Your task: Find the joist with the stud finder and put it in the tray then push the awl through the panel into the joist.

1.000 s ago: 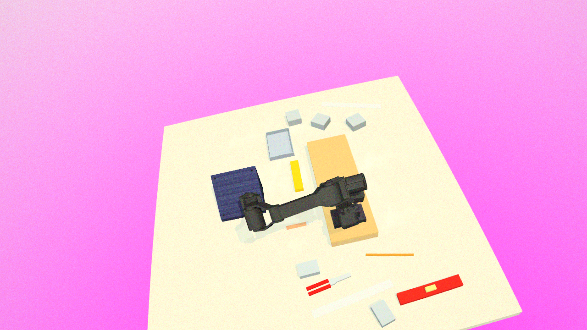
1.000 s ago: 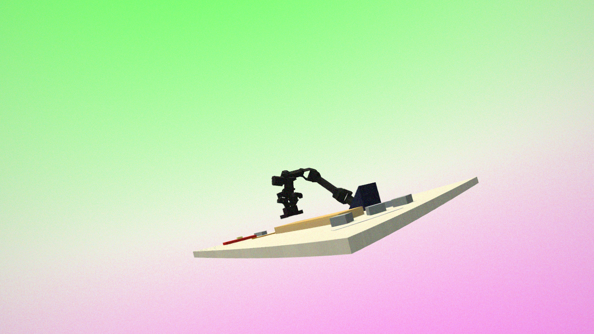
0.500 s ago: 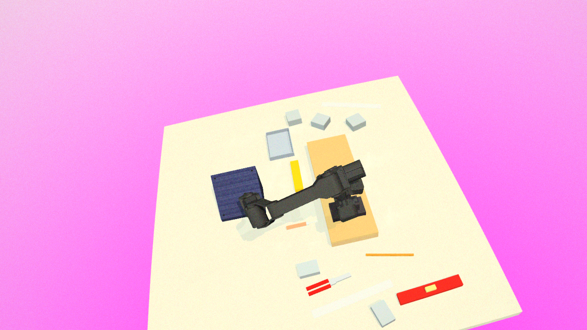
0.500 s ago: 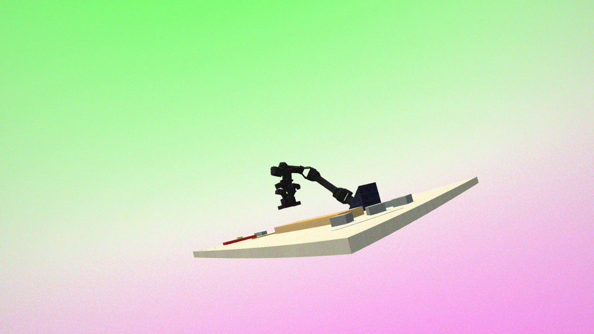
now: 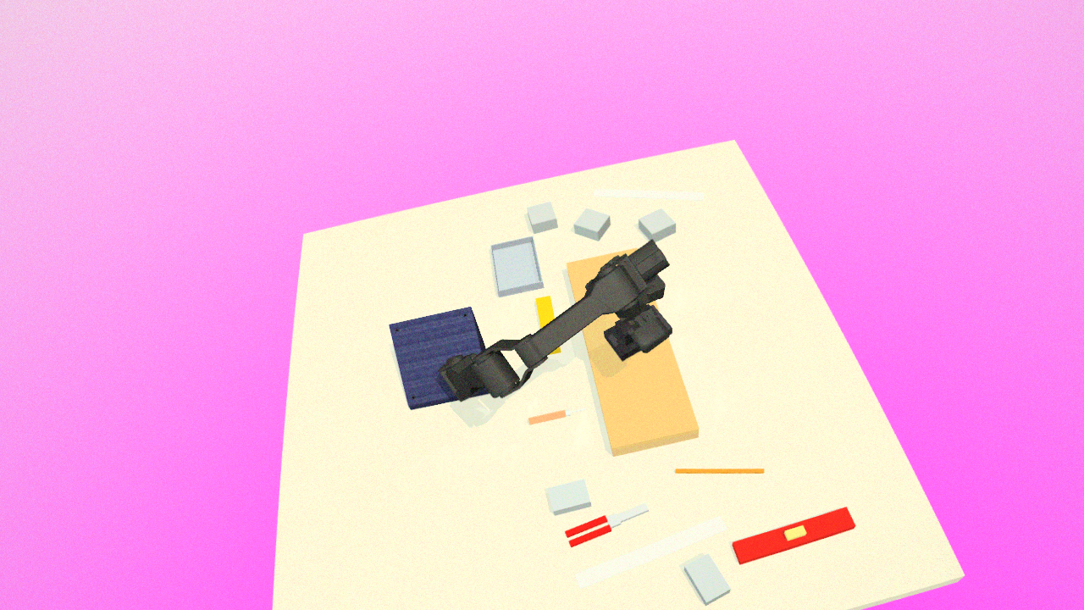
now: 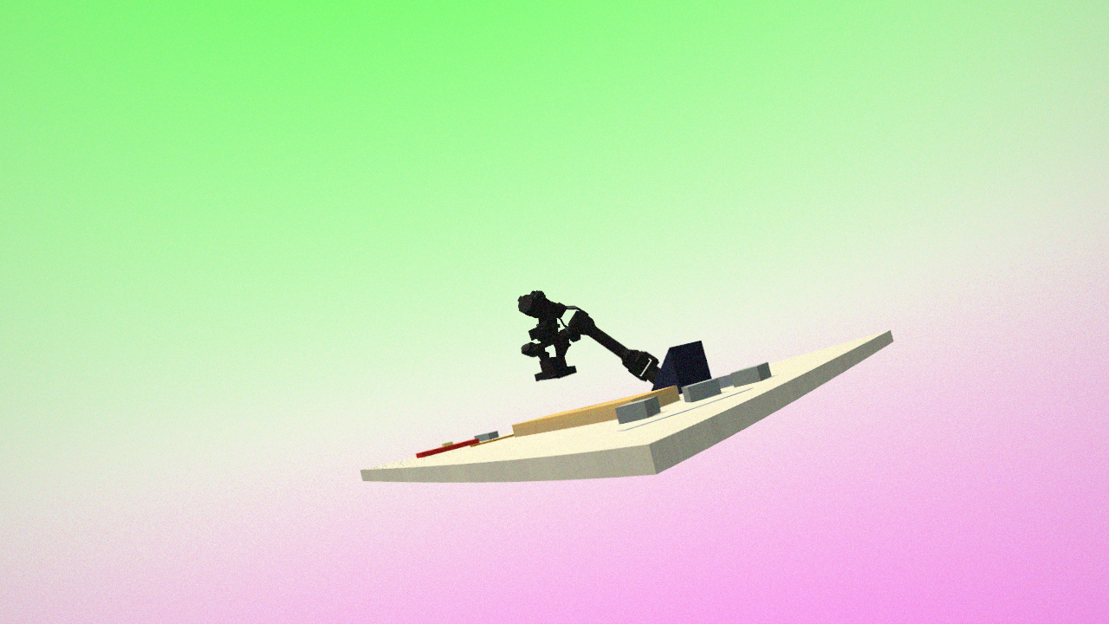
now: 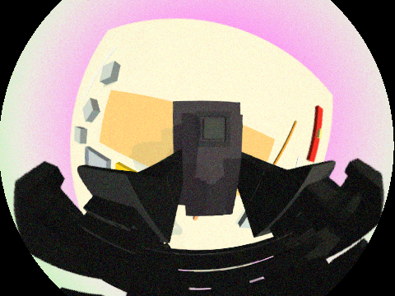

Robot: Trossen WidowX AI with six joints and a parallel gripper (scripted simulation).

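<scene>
The grey tray lies 21 cm behind my gripper tip, 40 cm to the left of it and 16 cm below it. Round my gripper tip: awl (20 cm behind, 5 cm to the right, 16 cm below); stud finder (1 cm ahead, 2 cm above); yellow block (18 cm behind, 19 cm to the left, 16 cm below).
</scene>
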